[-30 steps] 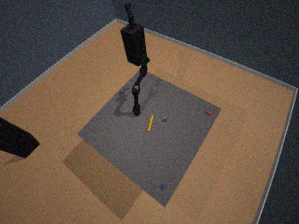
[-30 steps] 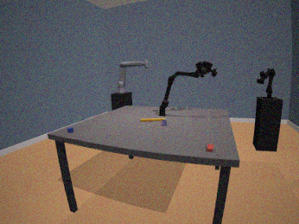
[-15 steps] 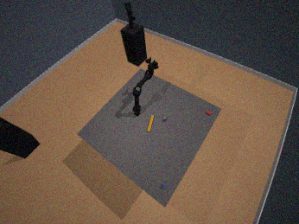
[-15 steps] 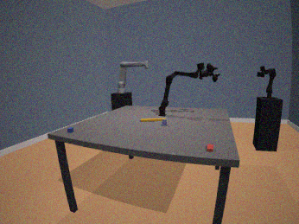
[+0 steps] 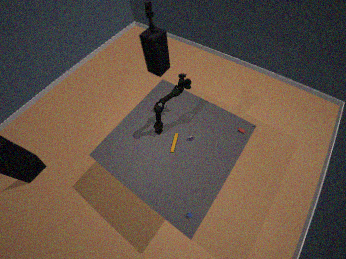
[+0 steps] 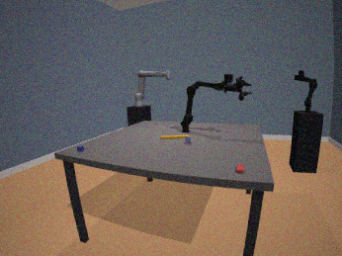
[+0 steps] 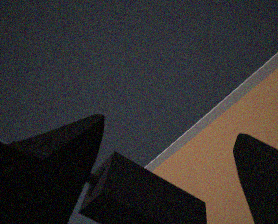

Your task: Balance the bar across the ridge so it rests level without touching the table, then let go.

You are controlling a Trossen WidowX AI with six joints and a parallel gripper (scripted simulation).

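My gripper tip is now 210 mm short of the yellow bar, 570 mm to the left of it and 360 mm above it. The rest, counted from my gripper tip: blue block (730 mm ahead, 1050 mm to the right, 350 mm below); red block (730 mm ahead, 50 mm to the right, 360 mm below).
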